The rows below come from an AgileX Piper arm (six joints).
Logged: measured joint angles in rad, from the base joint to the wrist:
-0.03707 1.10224 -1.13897 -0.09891 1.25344 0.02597
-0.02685 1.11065 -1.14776 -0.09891 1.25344 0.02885
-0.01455 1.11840 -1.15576 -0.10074 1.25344 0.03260
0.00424 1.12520 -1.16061 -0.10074 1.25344 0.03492
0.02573 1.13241 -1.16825 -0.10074 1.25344 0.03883
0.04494 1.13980 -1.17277 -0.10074 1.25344 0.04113
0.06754 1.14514 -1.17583 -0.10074 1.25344 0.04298
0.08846 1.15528 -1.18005 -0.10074 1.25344 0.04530
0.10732 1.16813 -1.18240 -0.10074 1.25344 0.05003
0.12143 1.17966 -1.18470 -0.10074 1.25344 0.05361
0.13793 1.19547 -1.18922 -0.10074 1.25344 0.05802
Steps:
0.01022 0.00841 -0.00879 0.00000 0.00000 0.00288
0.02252 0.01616 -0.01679 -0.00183 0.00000 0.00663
0.04131 0.02296 -0.02164 -0.00183 0.00000 0.00895
0.06280 0.03017 -0.02928 -0.00183 0.00000 0.01286
0.08201 0.03756 -0.03380 -0.00183 0.00000 0.01516
0.10461 0.04290 -0.03686 -0.00183 0.00000 0.01701
0.12553 0.05304 -0.04108 -0.00183 0.00000 0.01933
0.14439 0.06589 -0.04343 -0.00183 0.00000 0.02406
0.15850 0.07742 -0.04573 -0.00183 0.00000 0.02764
0.17500 0.09323 -0.05025 -0.00183 0.00000 0.03205

